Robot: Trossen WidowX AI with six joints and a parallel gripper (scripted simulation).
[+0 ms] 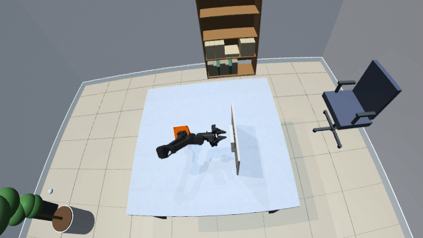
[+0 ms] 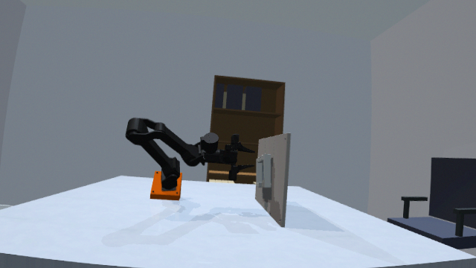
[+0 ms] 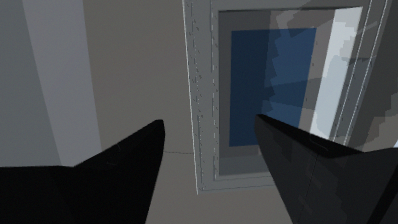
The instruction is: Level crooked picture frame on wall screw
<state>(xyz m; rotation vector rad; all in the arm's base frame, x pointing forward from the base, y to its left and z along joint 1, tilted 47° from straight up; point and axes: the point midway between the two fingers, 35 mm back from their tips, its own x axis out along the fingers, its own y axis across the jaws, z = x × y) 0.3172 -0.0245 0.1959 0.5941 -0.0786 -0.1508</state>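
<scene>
My gripper tip is now 50 mm above the picture frame, 40 mm short of it and 10 mm to the left of it. The rest, counted from my gripper tip: wall panel (60 mm below, 50 mm ahead, 20 mm to the right).
</scene>
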